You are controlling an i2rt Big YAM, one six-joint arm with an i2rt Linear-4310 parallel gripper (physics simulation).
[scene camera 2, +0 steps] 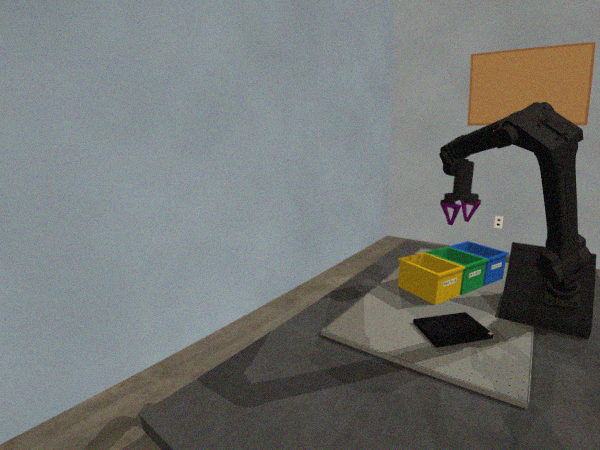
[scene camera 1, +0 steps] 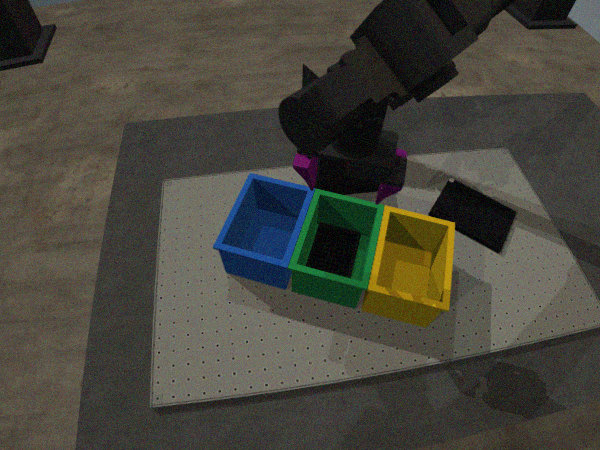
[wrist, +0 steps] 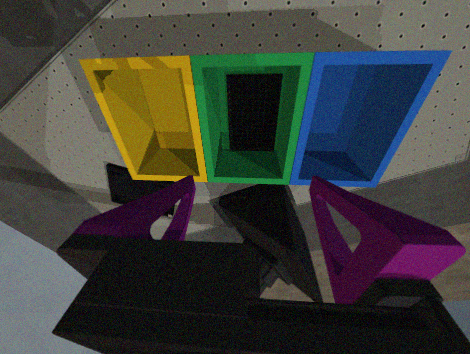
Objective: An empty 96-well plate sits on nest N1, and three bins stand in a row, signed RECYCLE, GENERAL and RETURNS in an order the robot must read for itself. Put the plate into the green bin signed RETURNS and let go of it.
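Places are measured from the arm's base along level axes (x back, y left, z down), in centimetres.
Where they show: gripper, fingertip midpoint: (scene camera 2: 458, 223) (scene camera 1: 344, 194) (wrist: 250, 182); arm's base, origin of the base link: (scene camera 2: 560, 287) (wrist: 268, 257).
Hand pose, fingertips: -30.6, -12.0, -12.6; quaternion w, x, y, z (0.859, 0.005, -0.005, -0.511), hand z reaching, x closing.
Things, the pixels of their centre, and the offset from my fingertips, as dx, dy, dz. Level surfaces: height alone.
- black 96-well plate, body centre: (wrist: 252, 116) (scene camera 1: 332, 255) +1.2, +0.5, +20.0
- green bin, body centre: (wrist: 249, 119) (scene camera 1: 336, 249) (scene camera 2: 454, 269) +0.3, +0.6, +16.4
- black nest, body centre: (scene camera 1: 473, 212) (wrist: 142, 193) (scene camera 2: 452, 327) +4.4, +33.4, +20.5
- pale perforated board, its level: dz +21.3
The black 96-well plate (scene camera 1: 332, 250) (wrist: 254, 112) lies on the floor of the green bin (scene camera 1: 327, 291) (scene camera 2: 472, 285) (wrist: 252, 60), the middle one of the row. My gripper (scene camera 1: 346, 194) (scene camera 2: 459, 222) (wrist: 250, 182) is open, with nothing between its purple fingers. It hangs well above the bins, apart from the plate. The black nest (scene camera 1: 472, 215) (scene camera 2: 452, 329) (wrist: 132, 185) carries no plate. The bins' signs show in the scene camera 2 view but are too small to read surely.
The blue bin (scene camera 1: 255, 267) (scene camera 2: 494, 276) (wrist: 382, 57) and the yellow bin (scene camera 1: 405, 312) (scene camera 2: 417, 282) (wrist: 137, 62) stand against either side of the green one. All stand on a pale perforated board (scene camera 1: 225, 350) (scene camera 2: 505, 377). The arm's dark base stands behind the row.
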